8 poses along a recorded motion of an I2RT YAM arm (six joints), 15 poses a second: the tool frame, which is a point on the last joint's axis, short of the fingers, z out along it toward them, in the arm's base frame.
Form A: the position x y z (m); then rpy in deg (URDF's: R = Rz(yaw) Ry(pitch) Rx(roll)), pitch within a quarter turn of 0, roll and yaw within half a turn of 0.
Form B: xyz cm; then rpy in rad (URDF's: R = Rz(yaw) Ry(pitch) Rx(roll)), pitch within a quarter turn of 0, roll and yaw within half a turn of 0. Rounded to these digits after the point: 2 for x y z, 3 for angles.
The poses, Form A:
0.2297 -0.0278 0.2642 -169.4 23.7 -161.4
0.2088 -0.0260 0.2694 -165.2 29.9 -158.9
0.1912 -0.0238 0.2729 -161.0 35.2 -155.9
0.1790 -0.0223 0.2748 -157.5 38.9 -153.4
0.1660 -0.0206 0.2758 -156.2 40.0 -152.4
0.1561 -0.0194 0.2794 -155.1 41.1 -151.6
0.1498 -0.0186 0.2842 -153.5 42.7 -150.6
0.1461 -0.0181 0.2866 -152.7 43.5 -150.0
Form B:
22.97 -2.78 26.42 -2.957 0.414 -2.817
20.88 -2.60 26.94 -2.883 0.522 -2.773
19.12 -2.38 27.29 -2.810 0.614 -2.721
17.90 -2.23 27.48 -2.749 0.679 -2.677
16.60 -2.06 27.58 -2.726 0.698 -2.660
15.61 -1.94 27.94 -2.707 0.717 -2.646
14.98 -1.86 28.42 -2.679 0.745 -2.628
14.61 -1.81 28.66 -2.665 0.759 -2.618

